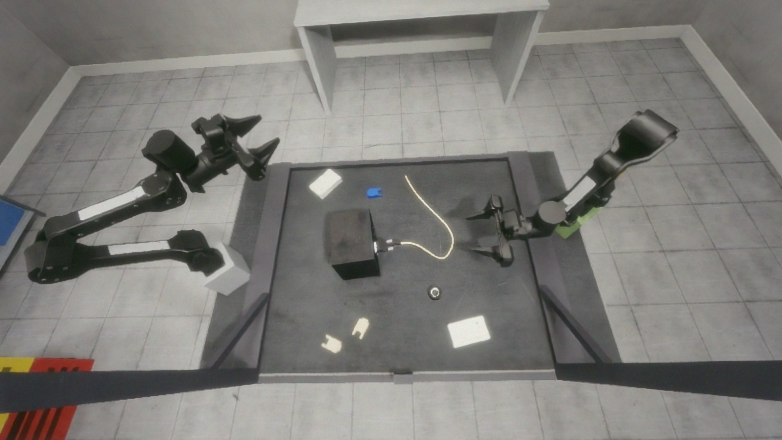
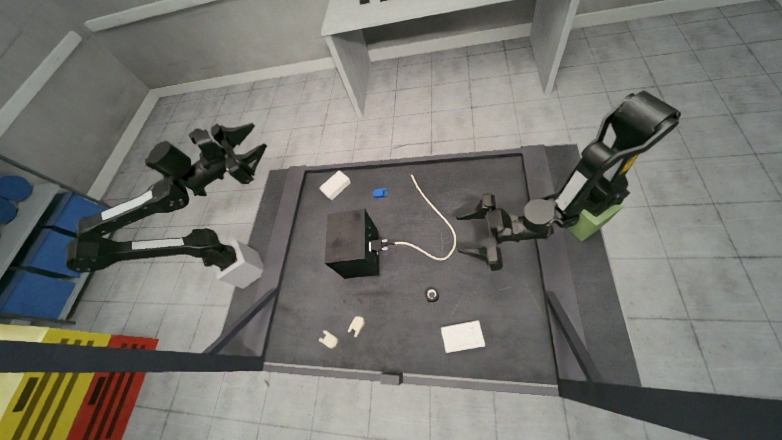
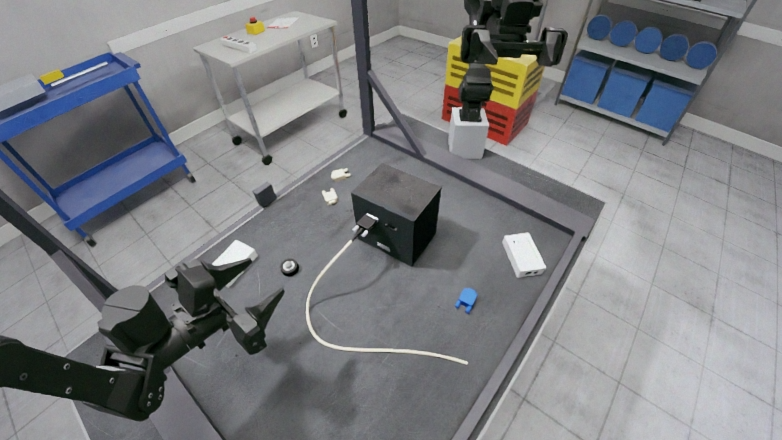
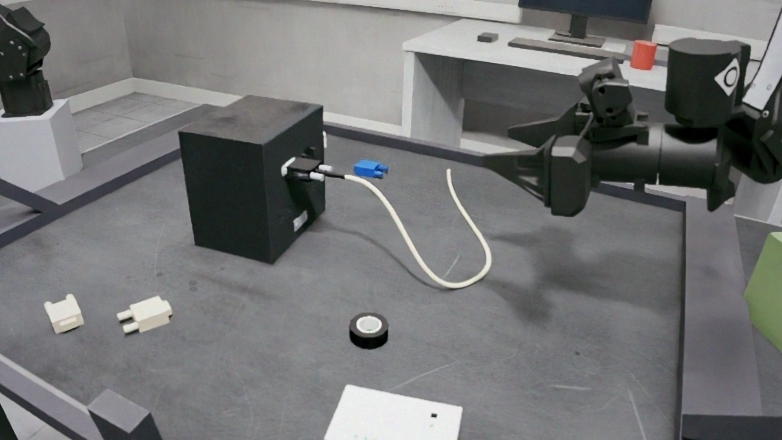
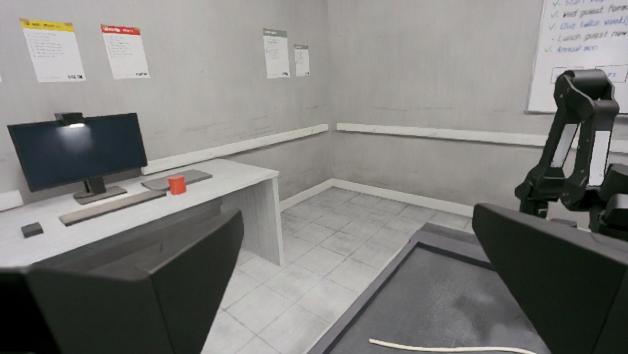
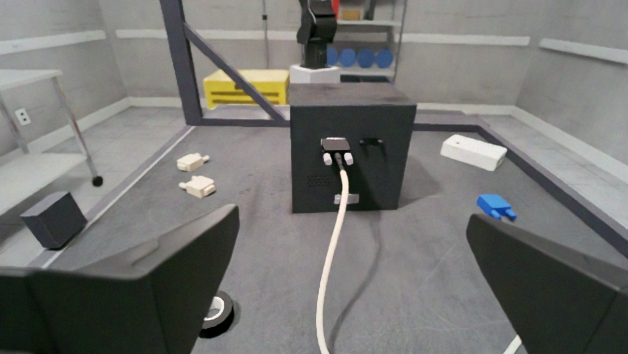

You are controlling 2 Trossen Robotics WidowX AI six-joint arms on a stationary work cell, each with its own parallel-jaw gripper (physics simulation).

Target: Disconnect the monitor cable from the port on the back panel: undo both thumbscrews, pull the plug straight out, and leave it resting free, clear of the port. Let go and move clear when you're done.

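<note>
The black box stands on the table. The black plug sits at the port on its back panel, with two pale thumbscrews at its sides. The cream cable curves from the plug across the table. My right gripper is open and empty, beyond the cable's bend, facing the plug from a distance. My left gripper is open and empty, raised outside the table's far left corner.
A blue connector and a white box lie beyond the black box. Two cream connectors, a black tape roll and a white case lie on the near side. Frame posts edge the table.
</note>
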